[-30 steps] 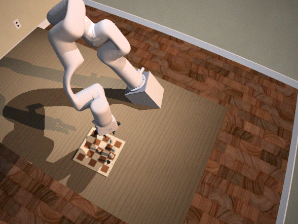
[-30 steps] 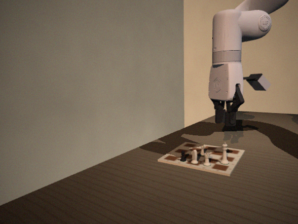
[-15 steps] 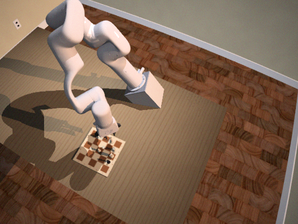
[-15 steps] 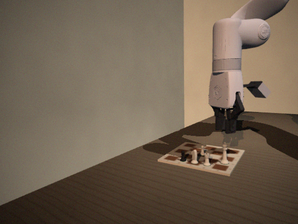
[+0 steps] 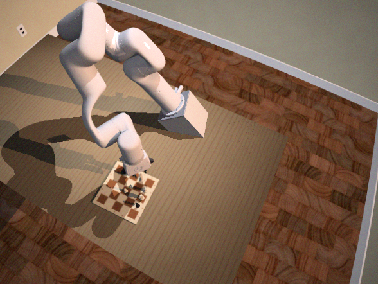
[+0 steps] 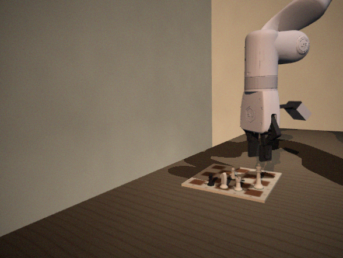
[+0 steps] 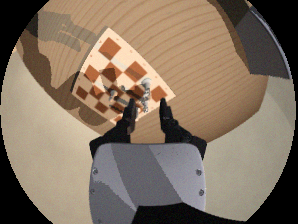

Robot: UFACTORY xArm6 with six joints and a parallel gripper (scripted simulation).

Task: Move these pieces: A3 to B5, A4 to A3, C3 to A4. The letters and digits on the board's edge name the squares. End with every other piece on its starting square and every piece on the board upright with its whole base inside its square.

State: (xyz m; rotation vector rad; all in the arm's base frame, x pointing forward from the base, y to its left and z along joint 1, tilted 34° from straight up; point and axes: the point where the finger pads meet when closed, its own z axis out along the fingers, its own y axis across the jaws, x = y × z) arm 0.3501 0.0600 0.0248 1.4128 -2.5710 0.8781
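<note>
Now: hand 6 cm above the white king. From my hand the other things lie so: white bishop 8 cm below, 8 cm ahead, 5 cm to the left; white pawn 8 cm below, 8 cm ahead, 3 cm to the right; white rook 8 cm below, 4 cm to the left, 4 cm ahead.
</note>
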